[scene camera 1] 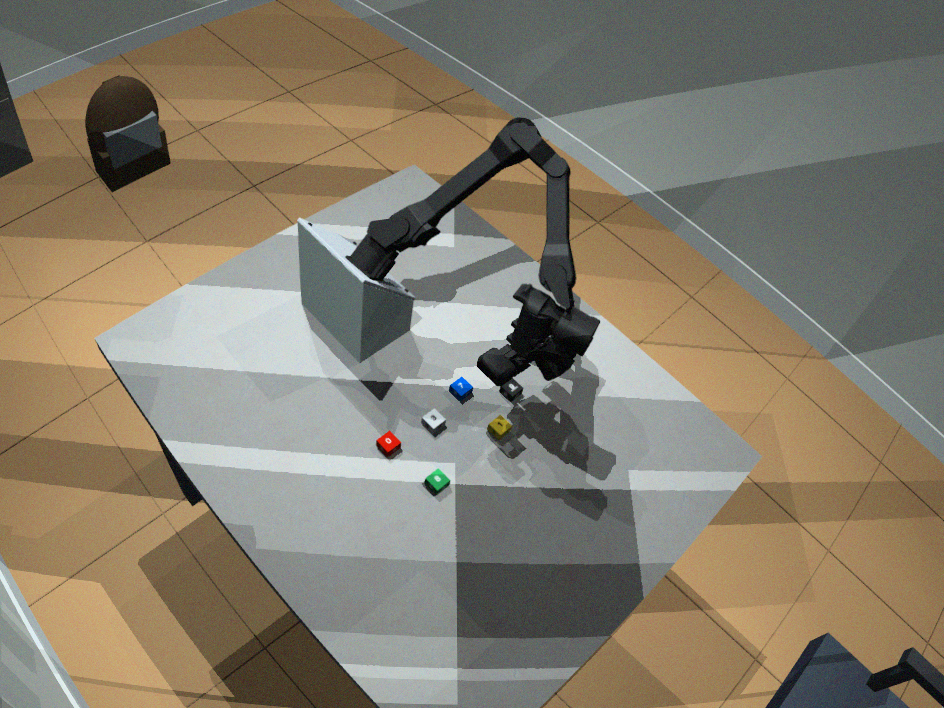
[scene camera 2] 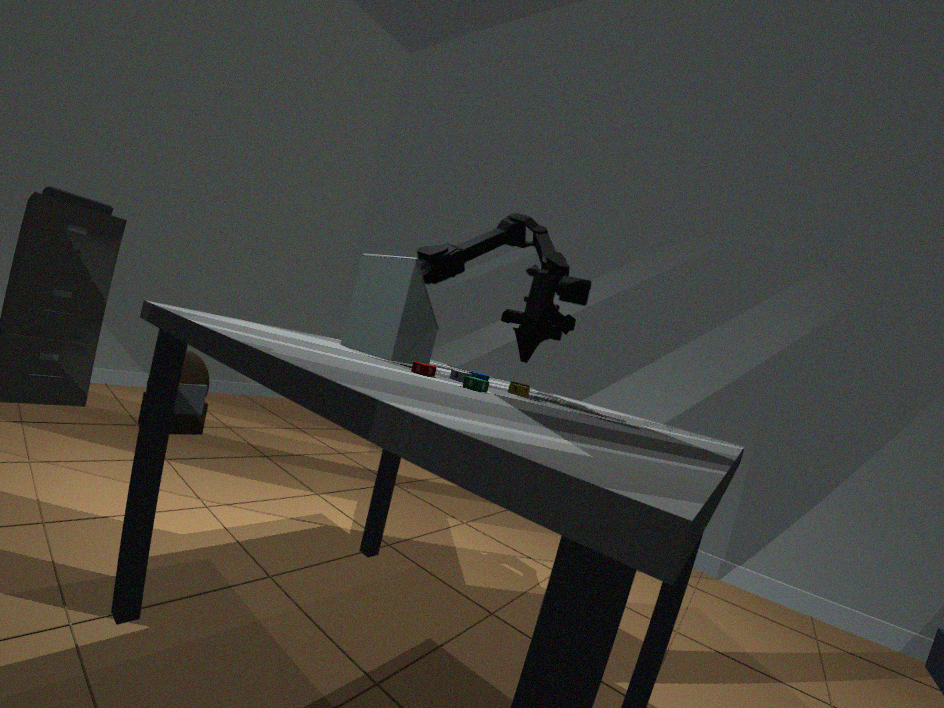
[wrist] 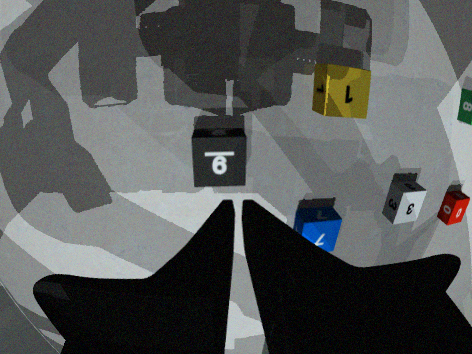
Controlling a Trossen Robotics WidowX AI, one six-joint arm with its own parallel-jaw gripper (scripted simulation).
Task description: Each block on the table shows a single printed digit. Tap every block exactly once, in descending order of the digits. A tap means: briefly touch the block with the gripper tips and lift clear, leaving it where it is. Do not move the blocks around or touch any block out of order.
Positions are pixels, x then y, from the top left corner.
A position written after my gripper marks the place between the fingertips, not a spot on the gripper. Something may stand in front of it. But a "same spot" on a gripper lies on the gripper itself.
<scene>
my gripper: scene camera 1 514, 373; scene camera 2; wrist
same spot on my gripper: (scene camera 2: 528, 339) = (wrist: 336, 263)
</scene>
